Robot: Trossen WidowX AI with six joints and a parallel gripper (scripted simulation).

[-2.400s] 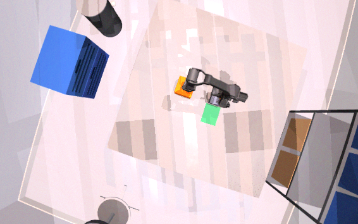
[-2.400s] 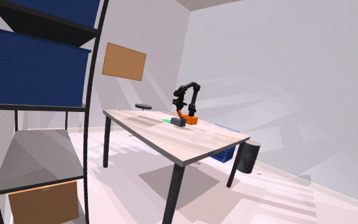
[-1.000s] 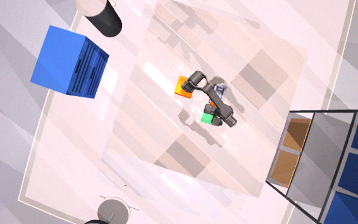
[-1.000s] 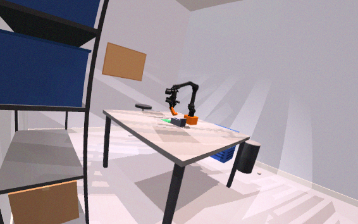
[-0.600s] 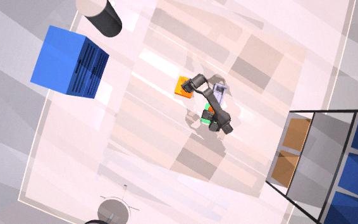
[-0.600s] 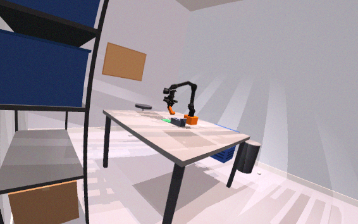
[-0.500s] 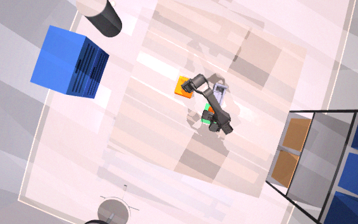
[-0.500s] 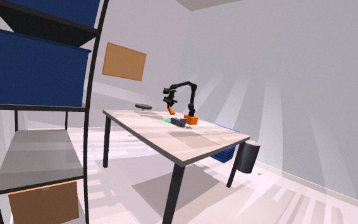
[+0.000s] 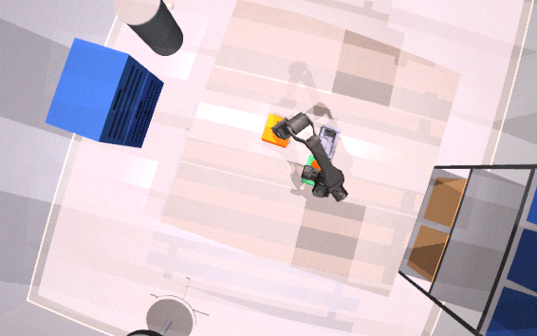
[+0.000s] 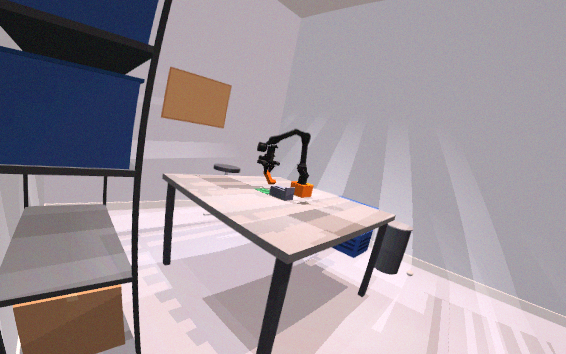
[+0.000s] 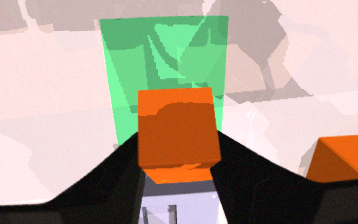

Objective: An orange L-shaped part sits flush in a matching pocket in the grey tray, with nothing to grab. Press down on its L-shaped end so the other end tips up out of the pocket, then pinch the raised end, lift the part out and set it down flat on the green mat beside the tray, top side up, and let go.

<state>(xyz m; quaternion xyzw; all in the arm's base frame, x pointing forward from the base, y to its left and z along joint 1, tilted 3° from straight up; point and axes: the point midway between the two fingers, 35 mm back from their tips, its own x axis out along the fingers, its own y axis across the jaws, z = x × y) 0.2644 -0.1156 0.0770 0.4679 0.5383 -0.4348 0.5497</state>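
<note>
The green mat is 14 cm below my gripper tip and 2 cm to the left of it. The rest, counted from my gripper tip: orange L-shaped part: 3 cm to the left, 3 cm below, 2 cm behind.
</note>
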